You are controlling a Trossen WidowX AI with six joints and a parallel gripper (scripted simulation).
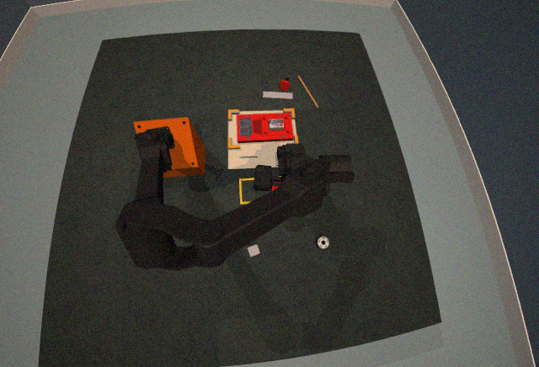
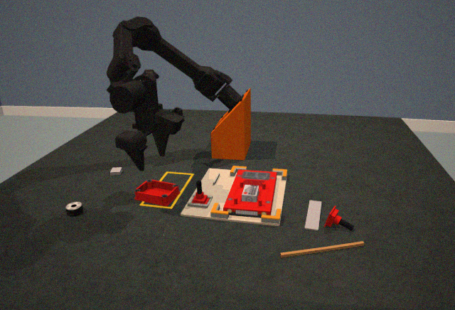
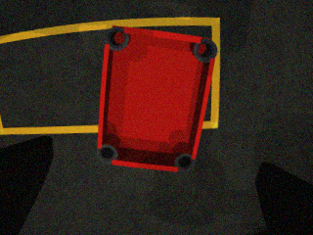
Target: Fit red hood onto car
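Now: the red hood 9 cm below my gripper tip. Also, from my gripper tip: grey engine block (25 cm to the left, 7 cm below, 1 cm ahead); wooden stick (40 cm to the left, 17 cm ahead, 9 cm below); white bar (39 cm to the left, 9 cm below, 5 cm ahead).
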